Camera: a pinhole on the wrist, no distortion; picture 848 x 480 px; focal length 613.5 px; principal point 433.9 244.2 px. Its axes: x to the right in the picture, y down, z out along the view. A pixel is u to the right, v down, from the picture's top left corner.
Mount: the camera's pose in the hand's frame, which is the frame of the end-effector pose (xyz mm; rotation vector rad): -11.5 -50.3 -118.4 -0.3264 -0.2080 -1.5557
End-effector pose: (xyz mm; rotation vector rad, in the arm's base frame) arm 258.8 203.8 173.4 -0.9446 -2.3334 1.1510
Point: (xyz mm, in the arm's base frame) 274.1 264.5 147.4
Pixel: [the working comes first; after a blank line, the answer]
In the camera's frame: -67.2 34.3 123.9

101 414
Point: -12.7 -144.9 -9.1
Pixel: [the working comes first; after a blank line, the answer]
In the camera's frame: 255.4 -90.9 517.1

737 136
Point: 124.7 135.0 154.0
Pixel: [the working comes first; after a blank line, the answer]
In the camera's frame: 100.3 38.9 229.2

702 348
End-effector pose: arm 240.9 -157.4 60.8 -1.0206 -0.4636 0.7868
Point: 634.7 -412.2 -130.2
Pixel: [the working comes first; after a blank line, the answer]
In the camera's frame: -129.6 100.3 -352.8

behind the camera
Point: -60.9 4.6 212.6
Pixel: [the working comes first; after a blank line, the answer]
In the camera's frame: 93.4 -97.3 475.7

554 119
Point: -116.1 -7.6 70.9
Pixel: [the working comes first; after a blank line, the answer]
In the camera's frame: -52.7 -140.0 486.4

367 68
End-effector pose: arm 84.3 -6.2 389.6 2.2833 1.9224 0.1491
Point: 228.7 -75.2 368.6
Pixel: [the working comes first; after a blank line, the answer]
In the camera's frame: -130.9 -46.3 221.4

71 116
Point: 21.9 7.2 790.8
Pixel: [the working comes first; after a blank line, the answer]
In the camera's frame: -152.4 25.2 -250.0

behind the camera
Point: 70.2 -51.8 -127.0
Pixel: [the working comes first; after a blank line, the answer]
In the camera's frame: 254.9 -69.6 570.5

708 169
